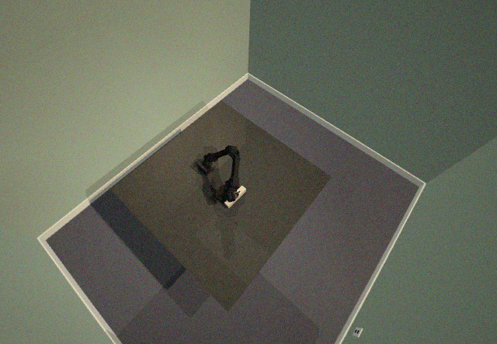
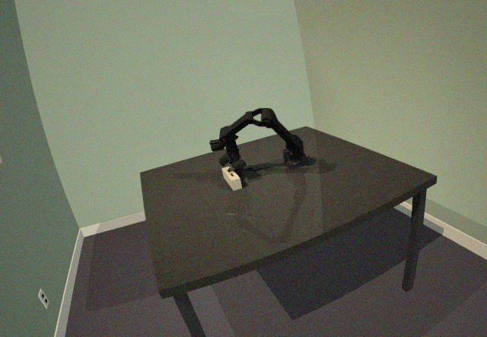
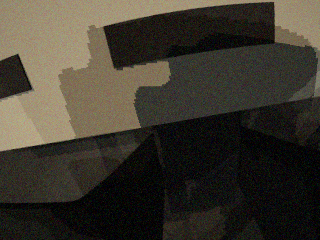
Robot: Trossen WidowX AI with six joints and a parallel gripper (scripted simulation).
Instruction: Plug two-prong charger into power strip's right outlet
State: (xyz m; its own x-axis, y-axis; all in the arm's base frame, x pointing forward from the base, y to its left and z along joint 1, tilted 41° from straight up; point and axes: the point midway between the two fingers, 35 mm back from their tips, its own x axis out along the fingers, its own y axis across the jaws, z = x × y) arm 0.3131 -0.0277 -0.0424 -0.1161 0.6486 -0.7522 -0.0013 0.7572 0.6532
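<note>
My gripper tip is 2 cm short of the dark two-prong charger and 1 cm below it.
</note>
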